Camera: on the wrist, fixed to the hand. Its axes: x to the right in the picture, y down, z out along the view.
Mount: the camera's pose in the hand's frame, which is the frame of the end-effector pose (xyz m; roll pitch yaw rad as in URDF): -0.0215 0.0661 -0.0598 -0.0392 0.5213 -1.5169
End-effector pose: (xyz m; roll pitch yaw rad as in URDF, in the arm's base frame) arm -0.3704 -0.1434 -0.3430 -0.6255 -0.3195 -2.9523
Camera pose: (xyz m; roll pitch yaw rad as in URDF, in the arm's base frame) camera -0.3738 -0.1630 -0.4325 0.2503 -0.1130 1.7721
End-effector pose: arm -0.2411 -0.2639 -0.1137 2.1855 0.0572 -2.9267
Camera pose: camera -0.2228 -0.2709 -0.0241 3.1169 0.4358 -1.3809
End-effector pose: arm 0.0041 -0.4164 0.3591 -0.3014 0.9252 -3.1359
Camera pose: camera 0.0786 -0.4613 0.3301 -0.9988 0.1696 1.4274
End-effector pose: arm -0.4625 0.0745 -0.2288 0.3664 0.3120 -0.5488
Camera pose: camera -0.4450 0.1613 -0.2528 -0.4917 0.8512 -2.4176
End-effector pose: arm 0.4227 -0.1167 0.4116 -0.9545 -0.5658 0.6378
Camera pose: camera 0.4525 -0.1078 0.3254 0.5292 -0.3882 -1.1343
